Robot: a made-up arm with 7 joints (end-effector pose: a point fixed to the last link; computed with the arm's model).
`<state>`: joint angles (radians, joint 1 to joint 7).
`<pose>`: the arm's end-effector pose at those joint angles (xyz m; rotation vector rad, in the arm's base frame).
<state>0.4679 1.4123 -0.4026 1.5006 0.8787 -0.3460 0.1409</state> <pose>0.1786 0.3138 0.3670 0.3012 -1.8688 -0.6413</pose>
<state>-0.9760 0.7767 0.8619 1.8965 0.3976 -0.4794 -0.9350</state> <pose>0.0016 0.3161 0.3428 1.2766 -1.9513 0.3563</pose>
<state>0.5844 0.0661 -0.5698 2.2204 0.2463 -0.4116 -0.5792</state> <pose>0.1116 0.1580 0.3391 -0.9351 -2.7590 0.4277</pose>
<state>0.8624 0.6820 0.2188 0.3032 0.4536 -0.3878 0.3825</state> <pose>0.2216 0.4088 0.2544 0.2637 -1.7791 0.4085</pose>
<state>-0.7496 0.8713 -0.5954 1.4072 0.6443 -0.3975 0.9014</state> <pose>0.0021 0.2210 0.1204 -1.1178 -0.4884 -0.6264</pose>
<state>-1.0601 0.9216 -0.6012 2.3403 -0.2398 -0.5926 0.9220</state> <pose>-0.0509 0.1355 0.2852 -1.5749 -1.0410 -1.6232</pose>
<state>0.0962 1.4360 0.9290 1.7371 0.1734 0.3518 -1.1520</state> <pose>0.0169 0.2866 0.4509 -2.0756 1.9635 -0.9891</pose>
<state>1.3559 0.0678 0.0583 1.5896 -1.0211 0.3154 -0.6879</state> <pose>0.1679 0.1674 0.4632 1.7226 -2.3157 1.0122</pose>
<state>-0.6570 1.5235 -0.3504 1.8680 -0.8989 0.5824 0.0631</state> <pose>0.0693 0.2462 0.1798 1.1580 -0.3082 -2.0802</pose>
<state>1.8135 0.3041 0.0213 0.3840 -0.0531 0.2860 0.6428</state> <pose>0.3167 0.2685 0.5126 -0.1648 -1.8691 -0.3439</pose>
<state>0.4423 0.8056 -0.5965 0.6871 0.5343 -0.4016 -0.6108</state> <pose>0.2033 0.3362 0.2007 0.9572 -1.4142 0.1267</pose>
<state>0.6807 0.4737 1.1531 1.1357 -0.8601 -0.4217 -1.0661</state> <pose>0.1060 0.3486 0.2796 2.3051 -1.4404 1.3211</pose>
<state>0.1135 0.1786 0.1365 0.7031 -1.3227 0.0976 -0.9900</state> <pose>0.1523 0.1919 0.0887 1.6221 -1.0468 -0.8428</pose>
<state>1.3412 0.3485 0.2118 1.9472 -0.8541 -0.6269 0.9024</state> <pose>0.1292 0.1611 0.4358 -2.0258 1.9446 1.2944</pose>
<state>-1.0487 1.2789 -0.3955 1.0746 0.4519 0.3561 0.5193</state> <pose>-0.0403 0.3783 0.1302 0.0068 0.6495 -0.5977</pose>
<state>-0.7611 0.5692 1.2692 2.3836 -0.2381 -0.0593 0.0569</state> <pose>0.0053 0.2299 0.3740 1.5968 -1.5444 -0.7925</pose>
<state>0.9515 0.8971 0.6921 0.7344 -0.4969 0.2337 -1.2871</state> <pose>0.1270 0.4094 0.3538 2.1750 -0.7638 1.5935</pose>
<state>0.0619 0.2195 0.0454 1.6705 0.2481 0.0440 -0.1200</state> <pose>0.1640 0.2341 0.2383 0.0835 -1.6914 0.1392</pose>
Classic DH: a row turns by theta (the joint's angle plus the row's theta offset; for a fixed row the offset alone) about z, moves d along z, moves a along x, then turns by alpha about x. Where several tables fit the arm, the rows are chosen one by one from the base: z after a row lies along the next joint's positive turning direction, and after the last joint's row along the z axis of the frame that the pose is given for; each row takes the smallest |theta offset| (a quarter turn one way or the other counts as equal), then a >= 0, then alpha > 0; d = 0 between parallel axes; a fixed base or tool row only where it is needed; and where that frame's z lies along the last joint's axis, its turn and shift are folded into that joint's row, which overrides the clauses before.
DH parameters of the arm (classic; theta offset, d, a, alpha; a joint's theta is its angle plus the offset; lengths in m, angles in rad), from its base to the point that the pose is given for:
base (fixed): 0 0.3461 0.0056 1.5708
joint 1: -1.5708 -0.1674 0.0224 -1.5708
joint 2: -1.5708 -0.0251 0.0141 1.5708
joint 3: 1.5708 -0.1662 0.0066 1.5708
joint 4: 0 -0.0136 0.0005 -1.5708
joint 5: 0 -0.1347 0.0107 -1.5708
joint 6: 1.5708 -0.0011 0.0157 -1.5708
joint 7: -1.5708 -0.0399 0.0235 1.5708
tool (fixed): -1.5708 -0.0283 0 0

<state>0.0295 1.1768 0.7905 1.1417 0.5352 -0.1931 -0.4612</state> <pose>0.0440 0.4123 0.3863 1.3715 -1.9533 0.7235</pose>
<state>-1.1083 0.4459 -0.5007 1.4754 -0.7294 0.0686 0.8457</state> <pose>-0.1266 0.1171 0.1262 -0.9286 0.2485 -1.3511</pose>
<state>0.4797 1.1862 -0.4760 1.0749 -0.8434 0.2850 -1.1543</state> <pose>0.1968 0.3075 0.2472 2.6085 -1.2718 -0.9857</pose>
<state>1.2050 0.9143 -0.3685 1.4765 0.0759 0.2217 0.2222</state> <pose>0.2134 0.2489 0.4519 0.8809 -1.9891 -0.6451</pose>
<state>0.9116 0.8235 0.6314 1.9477 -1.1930 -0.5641 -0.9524</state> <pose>0.0877 0.2401 0.3715 -1.7603 1.2058 -0.0758</pose>
